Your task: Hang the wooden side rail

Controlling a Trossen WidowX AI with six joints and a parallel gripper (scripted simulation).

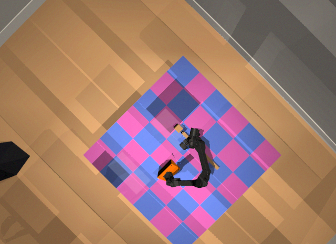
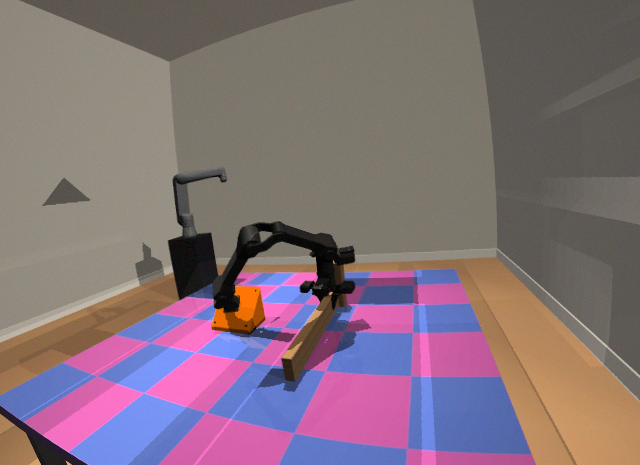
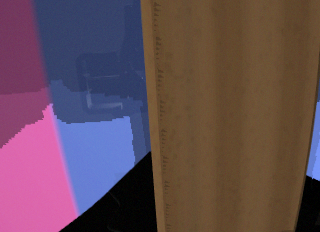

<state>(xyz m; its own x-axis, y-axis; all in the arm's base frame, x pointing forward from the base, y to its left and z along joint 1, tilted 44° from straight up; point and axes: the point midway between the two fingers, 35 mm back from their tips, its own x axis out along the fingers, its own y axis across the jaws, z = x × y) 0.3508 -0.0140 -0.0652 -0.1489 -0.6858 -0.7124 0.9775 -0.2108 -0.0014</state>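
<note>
Now: the headboard post 13 cm to the left of my gripper tip, 4 cm above it and 2 cm ahead of it.
</note>
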